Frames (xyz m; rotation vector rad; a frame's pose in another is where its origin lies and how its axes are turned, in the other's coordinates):
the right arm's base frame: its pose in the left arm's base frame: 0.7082 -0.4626 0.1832 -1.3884 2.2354 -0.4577
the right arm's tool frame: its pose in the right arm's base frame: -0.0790 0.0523 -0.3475 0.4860 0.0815 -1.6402
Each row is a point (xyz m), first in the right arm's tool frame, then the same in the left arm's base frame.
Working: the right arm's tool frame: its pose in the left arm's base frame: 0.5089 -0.3564 0.4638 -2.5375 0.4118 -1.3817

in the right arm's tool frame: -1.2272 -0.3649 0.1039
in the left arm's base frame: 0.0112 0.4172 -0.4327
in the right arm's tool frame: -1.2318 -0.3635 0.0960
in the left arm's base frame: 0.0019 0.4170 -0.4326
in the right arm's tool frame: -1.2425 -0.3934 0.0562
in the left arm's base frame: -0.0331 0.4463 -0.4100
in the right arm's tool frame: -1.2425 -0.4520 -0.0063
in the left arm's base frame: -0.0778 0.4974 -0.3577
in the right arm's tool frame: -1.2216 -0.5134 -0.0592
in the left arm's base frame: -0.1032 0.5444 -0.2933
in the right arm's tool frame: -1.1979 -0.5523 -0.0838
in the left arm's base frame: -0.1064 0.5711 -0.2491
